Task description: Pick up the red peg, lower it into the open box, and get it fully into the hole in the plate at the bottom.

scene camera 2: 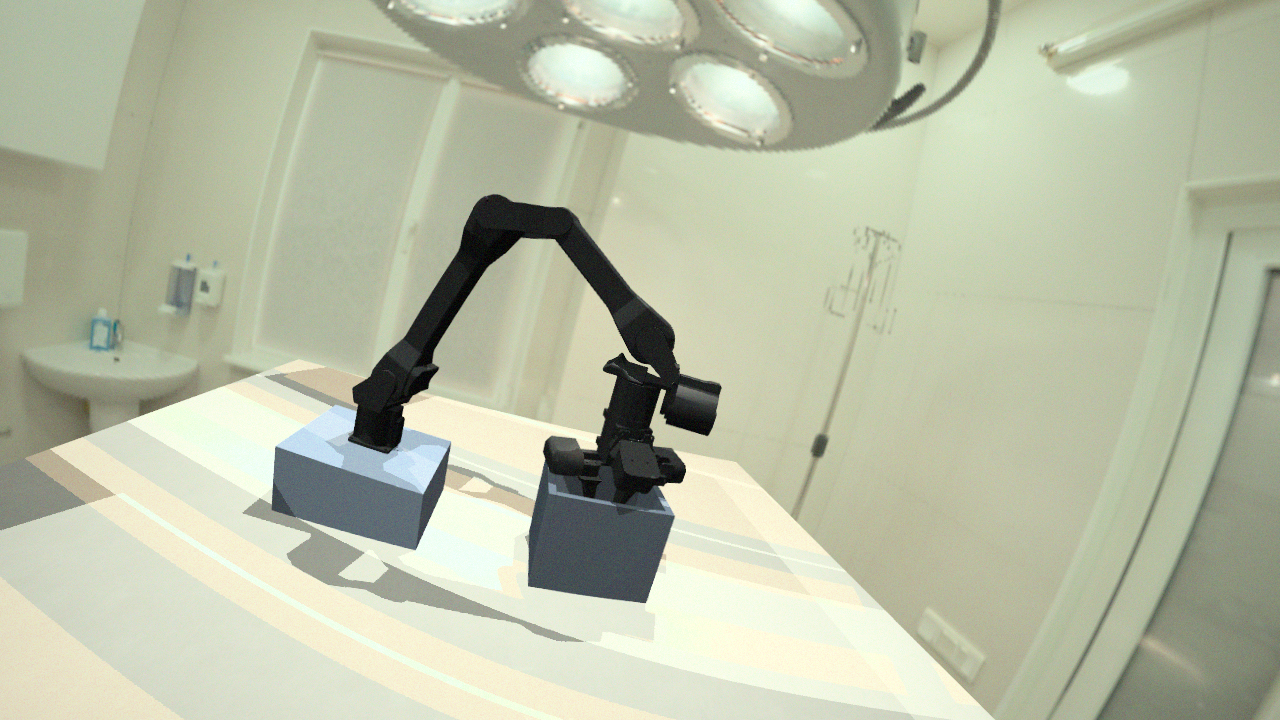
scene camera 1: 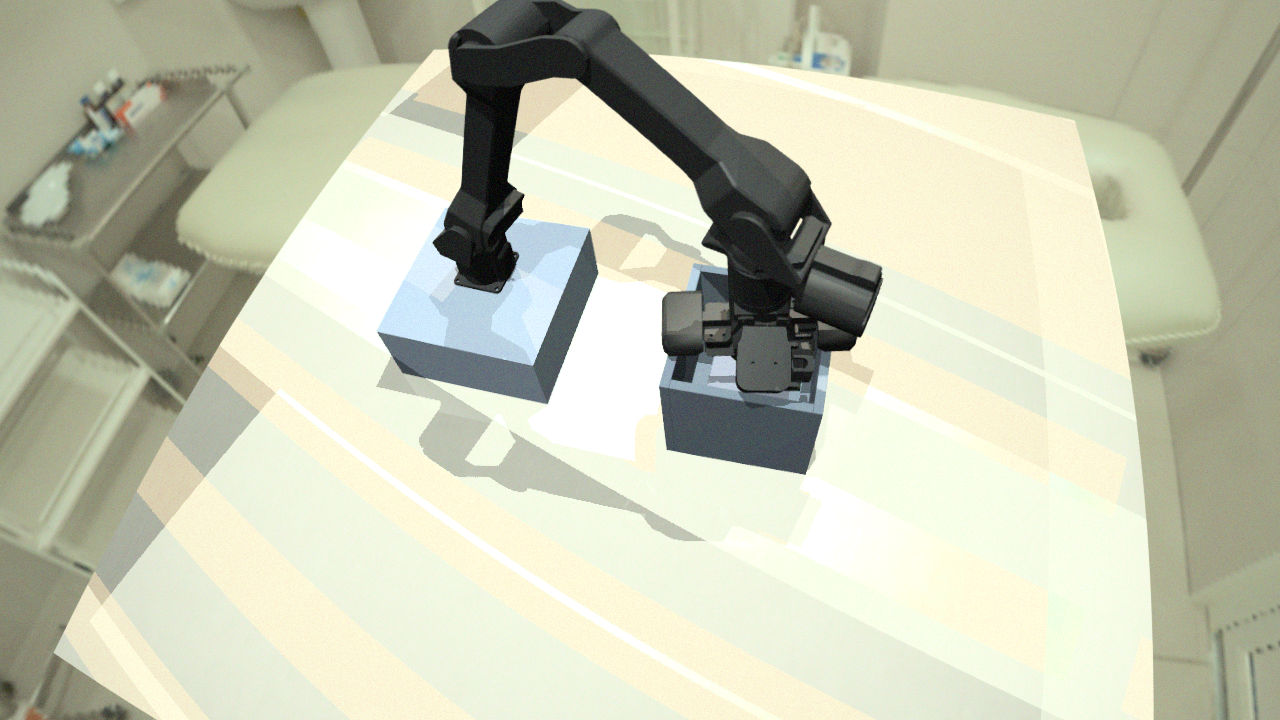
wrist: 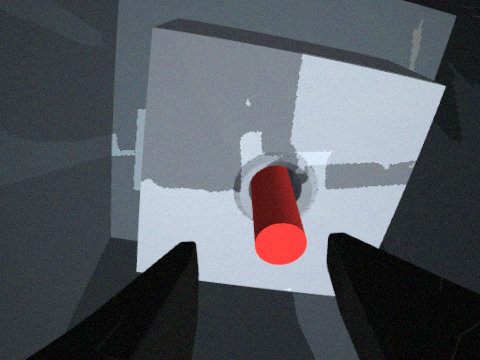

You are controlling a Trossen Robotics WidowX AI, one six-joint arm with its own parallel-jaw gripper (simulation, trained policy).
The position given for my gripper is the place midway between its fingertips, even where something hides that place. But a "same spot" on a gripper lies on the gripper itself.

my gripper: scene camera 2 600,512; scene camera 1; wrist
red peg: wrist 280,238; not seen in scene camera 2 (hidden by a grey box); not seen in scene camera 1 (hidden by my gripper)
plate: scene camera 1; wrist; not seen in scene camera 2 (hidden by a grey box)
same spot on my gripper: [wrist: 384,300] = [scene camera 1: 735,355]
same spot on plate: [wrist: 222,103] = [scene camera 1: 767,395]
